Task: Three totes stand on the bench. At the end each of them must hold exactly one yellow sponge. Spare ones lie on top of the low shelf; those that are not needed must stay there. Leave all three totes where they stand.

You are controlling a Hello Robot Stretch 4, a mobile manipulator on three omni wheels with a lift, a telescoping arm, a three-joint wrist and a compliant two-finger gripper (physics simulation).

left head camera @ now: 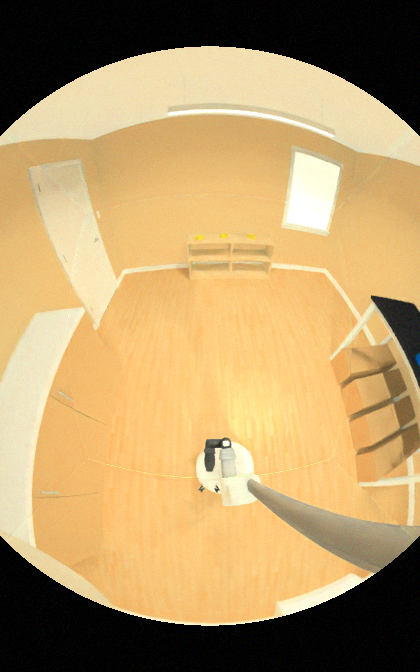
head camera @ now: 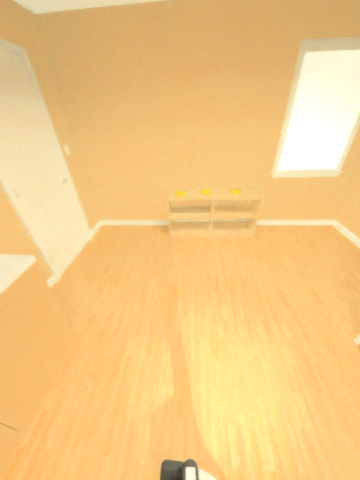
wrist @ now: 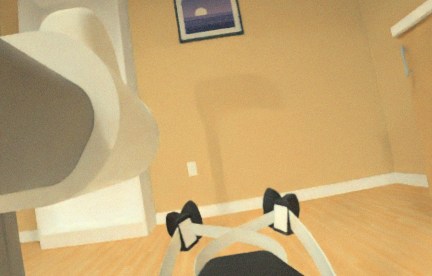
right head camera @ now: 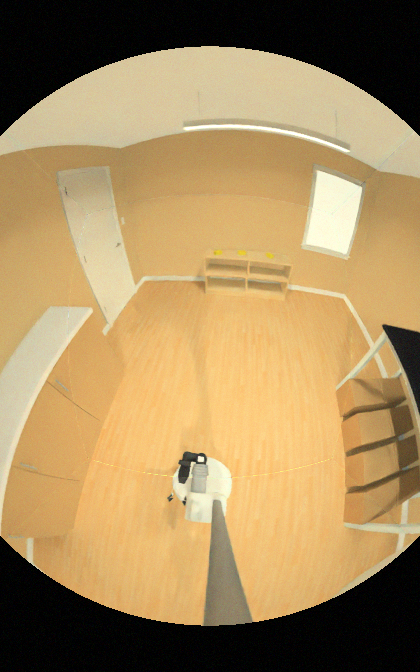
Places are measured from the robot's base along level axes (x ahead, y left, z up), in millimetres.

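Pixels of known places: gripper, fingertip midpoint: (wrist: 231, 210).
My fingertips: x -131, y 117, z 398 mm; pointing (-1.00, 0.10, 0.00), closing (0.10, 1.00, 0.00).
Note:
Behind a point stands the place of what it marks.
Three yellow sponges lie in a row on top of the low shelf (head camera: 212, 212) @(x 2377, y -399, z 387 mm) (left head camera: 231, 254) (right head camera: 248, 270) by the far wall: a left one (head camera: 180, 194) @(x 2497, y 21, z 609 mm) (left head camera: 199, 237) (right head camera: 217, 252), a middle one (head camera: 205, 192) @(x 2531, y -315, z 611 mm) (left head camera: 224, 235) (right head camera: 242, 253) and a right one (head camera: 235, 192) @(x 2491, y -706, z 611 mm) (left head camera: 251, 237) (right head camera: 270, 255). The black-topped bench (left head camera: 395, 310) (right head camera: 406, 345) is cut off at the right edge of both side head views. A blue sliver of a tote (left head camera: 418, 361) shows on it; the inside of the totes is hidden. My gripper (left head camera: 209, 489) (right head camera: 177, 499) (wrist: 231, 210) @(x -131, y 117, z 398 mm) is open and empty, close beside my base, far from shelf and bench.
Brown boxes (left head camera: 372, 385) (right head camera: 375, 430) stand under the bench. A cabinet with a white top (left head camera: 22, 380) (right head camera: 30, 365) runs along the left. A door (head camera: 37, 165) @(x 2061, y 1440, z 1138 mm) (left head camera: 75, 235) (right head camera: 95, 235) is at the far left. Wooden floor (head camera: 200, 300) @(x 1288, y -149, z -28 mm) lies between my base and the shelf.

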